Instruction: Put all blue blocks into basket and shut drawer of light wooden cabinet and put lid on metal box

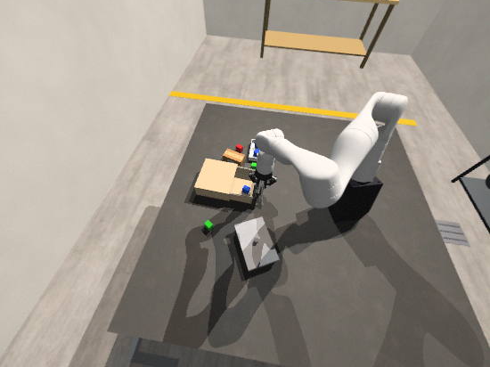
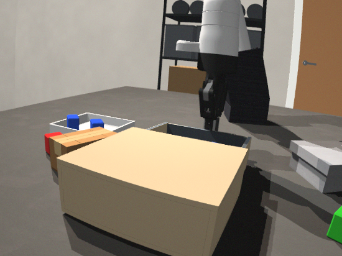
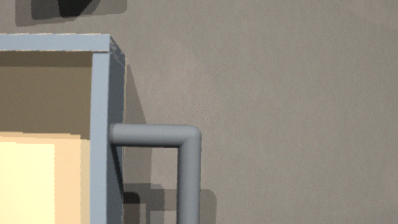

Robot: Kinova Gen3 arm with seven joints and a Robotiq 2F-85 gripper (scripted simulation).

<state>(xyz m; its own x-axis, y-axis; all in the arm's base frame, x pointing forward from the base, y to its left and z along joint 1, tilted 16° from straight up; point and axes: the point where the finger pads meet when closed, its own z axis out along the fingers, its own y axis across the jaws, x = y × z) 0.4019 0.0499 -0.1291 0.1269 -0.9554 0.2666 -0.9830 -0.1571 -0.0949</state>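
The drawer lies 9 cm ahead of my hand, 3 cm below it and 1 cm to the left of it. The rest, counted from my hand: light wooden cabinet 16 cm ahead, 2 cm to the left, 2 cm below; then brown box 20 cm ahead, 14 cm to the right, 2 cm below; then basket 26 cm to the right, 6 cm ahead, 5 cm below.
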